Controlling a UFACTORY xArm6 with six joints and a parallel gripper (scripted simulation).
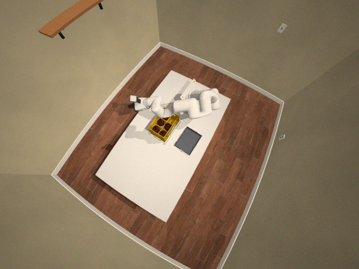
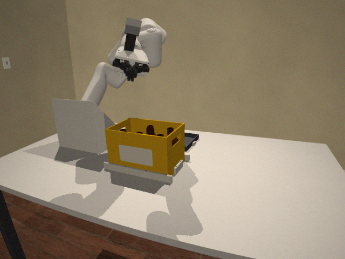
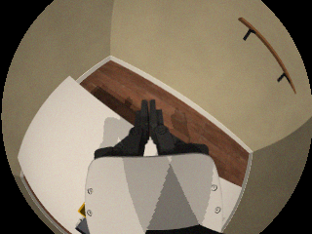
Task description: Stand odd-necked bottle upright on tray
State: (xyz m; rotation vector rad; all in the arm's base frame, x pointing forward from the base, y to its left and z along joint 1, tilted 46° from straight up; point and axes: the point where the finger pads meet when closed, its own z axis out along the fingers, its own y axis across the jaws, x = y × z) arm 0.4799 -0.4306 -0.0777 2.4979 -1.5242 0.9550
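Right now the glass bottle is 320 mm below my hand, 200 mm to the left of it and 10 mm behind it. Also, from my hand: yellow crate 330 mm below, 250 mm to the left, 90 mm behind; then dark grey tray 540 mm to the left, 400 mm below, 90 mm behind.
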